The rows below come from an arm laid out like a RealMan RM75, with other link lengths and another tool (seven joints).
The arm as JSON. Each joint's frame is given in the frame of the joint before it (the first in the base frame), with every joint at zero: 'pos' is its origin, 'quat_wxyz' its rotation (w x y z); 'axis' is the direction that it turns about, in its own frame. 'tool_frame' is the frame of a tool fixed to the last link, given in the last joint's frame.
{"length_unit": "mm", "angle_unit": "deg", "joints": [
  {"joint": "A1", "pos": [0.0, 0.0, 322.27], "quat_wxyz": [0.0, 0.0, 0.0, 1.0], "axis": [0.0, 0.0, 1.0]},
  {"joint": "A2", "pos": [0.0, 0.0, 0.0], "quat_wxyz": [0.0, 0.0, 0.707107, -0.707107], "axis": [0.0, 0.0, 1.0]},
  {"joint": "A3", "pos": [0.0, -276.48, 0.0], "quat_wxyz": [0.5, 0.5, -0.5, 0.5], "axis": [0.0, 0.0, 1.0]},
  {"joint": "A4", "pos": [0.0, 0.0, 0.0], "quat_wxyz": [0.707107, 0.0, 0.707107, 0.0], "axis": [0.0, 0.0, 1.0]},
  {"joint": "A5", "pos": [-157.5, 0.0, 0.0], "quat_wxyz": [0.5, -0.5, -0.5, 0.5], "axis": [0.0, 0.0, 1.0]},
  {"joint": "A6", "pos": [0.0, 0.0, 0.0], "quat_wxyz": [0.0, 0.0, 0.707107, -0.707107], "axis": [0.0, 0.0, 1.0]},
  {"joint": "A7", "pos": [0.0, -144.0, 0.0], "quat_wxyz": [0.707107, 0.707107, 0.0, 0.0], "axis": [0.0, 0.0, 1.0]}
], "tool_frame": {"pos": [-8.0, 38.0, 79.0], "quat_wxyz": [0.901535, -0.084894, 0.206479, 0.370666]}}
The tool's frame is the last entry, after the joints.
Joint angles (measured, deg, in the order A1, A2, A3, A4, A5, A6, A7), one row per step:
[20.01 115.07 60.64 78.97 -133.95 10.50 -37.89]
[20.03 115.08 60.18 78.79 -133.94 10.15 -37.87]
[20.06 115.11 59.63 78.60 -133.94 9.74 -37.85]
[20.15 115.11 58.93 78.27 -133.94 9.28 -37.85]
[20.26 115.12 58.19 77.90 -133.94 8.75 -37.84]
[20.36 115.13 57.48 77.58 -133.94 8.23 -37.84]
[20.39 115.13 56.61 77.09 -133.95 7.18 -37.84]
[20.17 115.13 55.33 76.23 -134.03 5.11 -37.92]
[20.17 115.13 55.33 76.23 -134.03 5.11 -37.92]
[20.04 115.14 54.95 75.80 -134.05 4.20 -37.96]
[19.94 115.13 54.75 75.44 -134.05 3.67 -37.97]
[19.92 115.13 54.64 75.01 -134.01 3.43 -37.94]
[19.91 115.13 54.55 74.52 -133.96 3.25 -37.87]
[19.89 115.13 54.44 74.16 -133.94 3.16 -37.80]
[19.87 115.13 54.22 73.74 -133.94 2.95 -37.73]
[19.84 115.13 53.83 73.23 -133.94 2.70 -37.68]
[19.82 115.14 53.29 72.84 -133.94 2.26 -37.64]
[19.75 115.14 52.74 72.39 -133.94 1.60 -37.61]
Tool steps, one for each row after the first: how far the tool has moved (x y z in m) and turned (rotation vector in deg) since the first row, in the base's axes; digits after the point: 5 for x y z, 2 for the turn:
[-0.00015 -0.00125 -0.00159 -0.16 -0.03 0.16]
[-0.00059 -0.00283 -0.00353 -0.35 -0.06 0.39]
[-0.00051 -0.00471 -0.00617 -0.64 -0.23 0.66]
[-0.00052 -0.00661 -0.00890 -0.91 -0.39 0.96]
[-0.00072 -0.00848 -0.01140 -1.16 -0.52 1.27]
[-0.00066 -0.01006 -0.01359 -1.15 -0.54 1.63]
[0.00073 -0.01185 -0.01576 -0.71 -0.47 2.04]
[0.00073 -0.01185 -0.01576 -0.71 -0.47 2.04]
[0.00186 -0.01184 -0.01604 -0.37 -0.41 2.07]
[0.00344 -0.01166 -0.01624 -0.17 -0.44 1.96]
[0.00560 -0.01140 -0.01691 -0.16 -0.57 1.70]
[0.00821 -0.01109 -0.01772 -0.19 -0.74 1.35]
[0.01029 -0.01119 -0.01860 -0.29 -0.90 1.08]
[0.01244 -0.01154 -0.01976 -0.38 -1.08 0.87]
[0.01507 -0.01260 -0.02170 -0.60 -1.37 0.68]
[0.01633 -0.01411 -0.02363 -0.78 -1.52 0.72]
[0.01782 -0.01531 -0.02512 -0.79 -1.62 0.75]

